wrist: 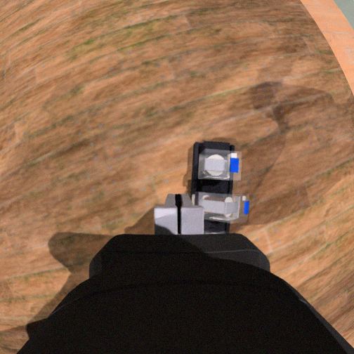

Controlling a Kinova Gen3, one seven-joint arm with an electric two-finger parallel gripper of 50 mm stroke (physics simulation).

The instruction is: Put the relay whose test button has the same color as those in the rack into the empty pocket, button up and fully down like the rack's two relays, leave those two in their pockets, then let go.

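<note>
My gripper [177, 207] is here in the scene. I also see a black rack [197, 184], and with it a relay [215, 164] and a relay [228, 207].
</note>
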